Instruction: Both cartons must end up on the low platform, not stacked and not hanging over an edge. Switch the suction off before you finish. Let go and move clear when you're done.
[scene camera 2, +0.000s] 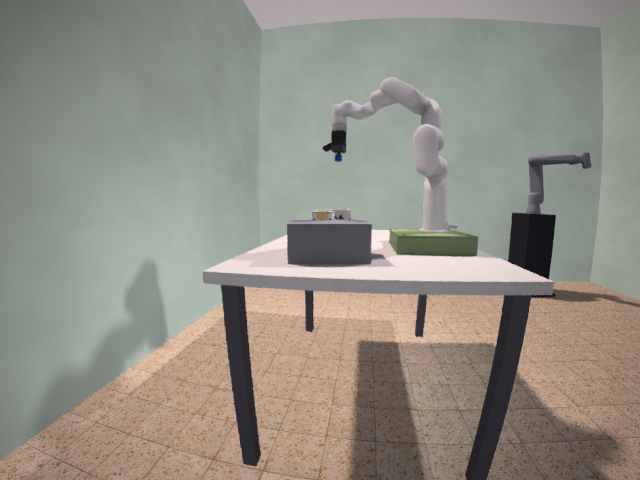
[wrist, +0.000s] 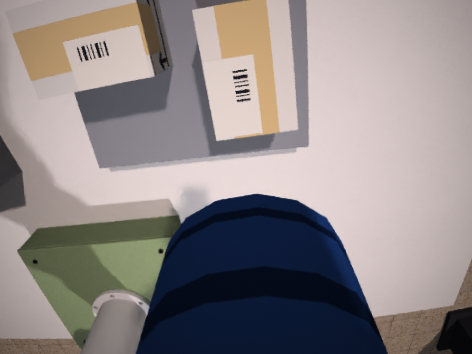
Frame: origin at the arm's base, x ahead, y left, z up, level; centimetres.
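Where they show: end effector, tool point: (scene camera 2: 338, 160) (wrist: 254, 269); arm's base, origin of the base link: (scene camera 2: 434, 232) (wrist: 124, 310).
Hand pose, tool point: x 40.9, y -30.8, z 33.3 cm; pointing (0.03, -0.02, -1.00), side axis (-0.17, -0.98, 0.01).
Each offset is from my tool point to the centre of the thing. "*": to the spot under its first point. Level surfaces: height alone.
The grey low platform {dx +0.1, dy +7.0, dz -37.7 cm} (wrist: 145, 142) shows in the wrist view with two cartons standing apart on it, not stacked. The right carton {dx +0.1, dy -1.0, dz -30.3 cm} (wrist: 247, 75), white with a tan band and a barcode label, lies inside the visible right and lower edges. The left carton {dx +6.3, dy +14.9, dz -30.5 cm} (wrist: 45, 47) reaches the platform's left edge in the picture; I cannot tell if it hangs over. The carton tops {* dx +6.3, dy +21.6, dz -27.0 cm} (scene camera 2: 322, 214) {* dx -1.7, dy +3.5, dz -27.2 cm} (scene camera 2: 341, 213) show above the grey block in the scene view, which hides the platform. My blue suction cup (scene camera 2: 338, 157) (wrist: 257, 240) is open, bare and well above the cartons.
A tall grey block {dx +1.3, dy +52.8, dz -34.1 cm} (scene camera 2: 329, 242) (wrist: 9, 177) stands near the platform. A green box (scene camera 2: 434, 243) (wrist: 95, 265) stands by my arm's base on the white table {dz -40.1 cm} (scene camera 2: 439, 271). A second grey arm (scene camera 2: 536, 180) stands on a black pedestal (scene camera 2: 530, 242) to the right.
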